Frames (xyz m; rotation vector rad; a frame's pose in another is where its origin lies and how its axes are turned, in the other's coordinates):
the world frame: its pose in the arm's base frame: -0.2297 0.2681 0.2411 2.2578 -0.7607 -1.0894
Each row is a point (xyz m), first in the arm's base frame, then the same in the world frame.
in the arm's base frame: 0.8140 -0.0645 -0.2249
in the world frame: 1.0111 -0.3405 -0.5279
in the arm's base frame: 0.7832 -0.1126 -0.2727
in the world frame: 1.0526 -0.3297 -0.4670
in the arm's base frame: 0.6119 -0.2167 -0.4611
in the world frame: 1.1326 -0.3347 -0.2039
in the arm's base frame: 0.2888 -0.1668 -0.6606
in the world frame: 1.0356 -0.4168 0.1574
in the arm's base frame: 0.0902 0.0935 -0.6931
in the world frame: 0.7739 -0.5712 0.2836
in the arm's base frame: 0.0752 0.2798 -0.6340
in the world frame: 0.6094 -0.6608 0.2256
